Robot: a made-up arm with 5 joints. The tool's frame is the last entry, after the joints.
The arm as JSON. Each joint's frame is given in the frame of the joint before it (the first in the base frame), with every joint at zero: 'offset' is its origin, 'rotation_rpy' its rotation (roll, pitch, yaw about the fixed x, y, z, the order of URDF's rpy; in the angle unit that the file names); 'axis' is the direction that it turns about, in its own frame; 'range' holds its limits. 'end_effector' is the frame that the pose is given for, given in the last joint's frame.
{
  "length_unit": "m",
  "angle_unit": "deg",
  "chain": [
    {
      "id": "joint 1",
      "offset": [
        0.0,
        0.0,
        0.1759
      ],
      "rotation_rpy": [
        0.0,
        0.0,
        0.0
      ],
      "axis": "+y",
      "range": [
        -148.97,
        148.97
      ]
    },
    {
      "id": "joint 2",
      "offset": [
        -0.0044,
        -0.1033,
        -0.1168
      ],
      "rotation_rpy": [
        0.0,
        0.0,
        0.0
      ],
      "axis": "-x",
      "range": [
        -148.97,
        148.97
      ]
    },
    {
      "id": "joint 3",
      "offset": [
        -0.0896,
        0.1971,
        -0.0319
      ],
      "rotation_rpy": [
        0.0,
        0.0,
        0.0
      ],
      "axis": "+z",
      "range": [
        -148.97,
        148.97
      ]
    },
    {
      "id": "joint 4",
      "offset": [
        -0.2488,
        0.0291,
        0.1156
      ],
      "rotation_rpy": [
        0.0,
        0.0,
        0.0
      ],
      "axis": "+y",
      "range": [
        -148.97,
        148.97
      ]
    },
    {
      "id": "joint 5",
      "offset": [
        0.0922,
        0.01,
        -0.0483
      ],
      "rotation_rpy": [
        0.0,
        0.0,
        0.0
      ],
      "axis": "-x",
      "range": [
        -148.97,
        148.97
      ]
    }
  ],
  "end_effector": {
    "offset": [
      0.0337,
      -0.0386,
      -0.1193
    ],
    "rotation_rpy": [
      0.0,
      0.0,
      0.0
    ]
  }
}
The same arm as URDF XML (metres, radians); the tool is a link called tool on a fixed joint. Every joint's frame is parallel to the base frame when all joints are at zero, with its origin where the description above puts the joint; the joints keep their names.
<robot name="arm">
  <link name="base_link"/>
  <link name="link1"/>
  <link name="link2"/>
  <link name="link3"/>
  <link name="link4"/>
  <link name="link5"/>
  <link name="tool"/>
  <joint name="joint 1" type="revolute">
    <parent link="base_link"/>
    <child link="link1"/>
    <origin xyz="0 0 0.1759"/>
    <axis xyz="0 1 0"/>
    <limit lower="-2.6" upper="2.6"/>
  </joint>
  <joint name="joint 2" type="revolute">
    <parent link="link1"/>
    <child link="link2"/>
    <origin xyz="-0.0044 -0.1033 -0.1168"/>
    <axis xyz="-1 0 0"/>
    <limit lower="-2.6" upper="2.6"/>
  </joint>
  <joint name="joint 3" type="revolute">
    <parent link="link2"/>
    <child link="link3"/>
    <origin xyz="-0.0896 0.1971 -0.0319"/>
    <axis xyz="0 0 1"/>
    <limit lower="-2.6" upper="2.6"/>
  </joint>
  <joint name="joint 4" type="revolute">
    <parent link="link3"/>
    <child link="link4"/>
    <origin xyz="-0.2488 0.0291 0.1156"/>
    <axis xyz="0 1 0"/>
    <limit lower="-2.6" upper="2.6"/>
  </joint>
  <joint name="joint 5" type="revolute">
    <parent link="link4"/>
    <child link="link5"/>
    <origin xyz="0.0922 0.01 -0.0483"/>
    <axis xyz="-1 0 0"/>
    <limit lower="-2.6" upper="2.6"/>
  </joint>
  <joint name="tool_fixed" type="fixed">
    <parent link="link5"/>
    <child link="tool"/>
    <origin xyz="0.0337 -0.0386 -0.1193"/>
  </joint>
</robot>

